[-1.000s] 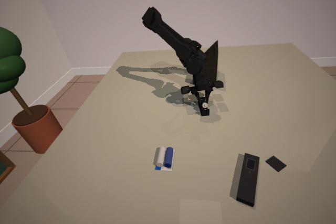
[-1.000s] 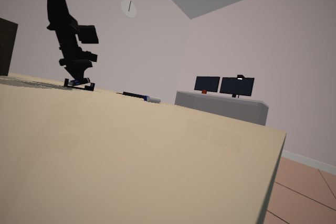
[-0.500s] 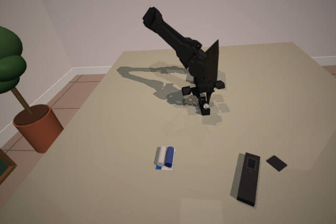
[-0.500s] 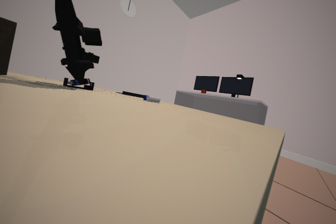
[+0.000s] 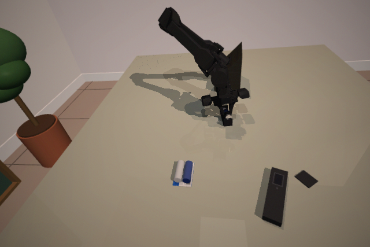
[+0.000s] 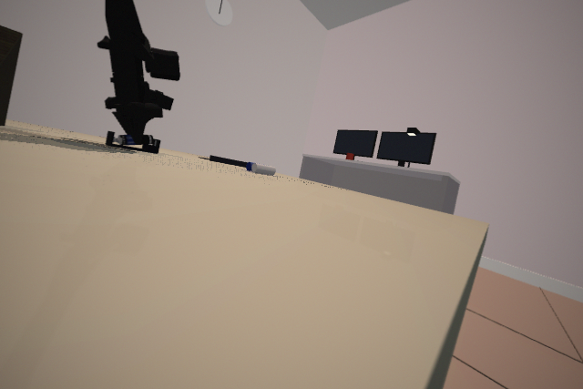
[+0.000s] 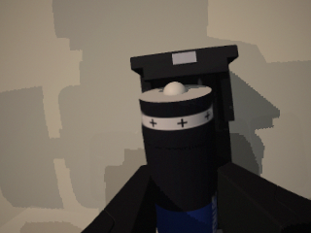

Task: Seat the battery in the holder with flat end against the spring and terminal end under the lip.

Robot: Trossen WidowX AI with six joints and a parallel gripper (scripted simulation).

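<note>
Right now the battery is 1 cm above my gripper tip. From my gripper tip the other things lie so: long black box (31 cm ahead, 17 cm to the left); small black plate (24 cm ahead, 26 cm to the left, 1 cm below).
</note>
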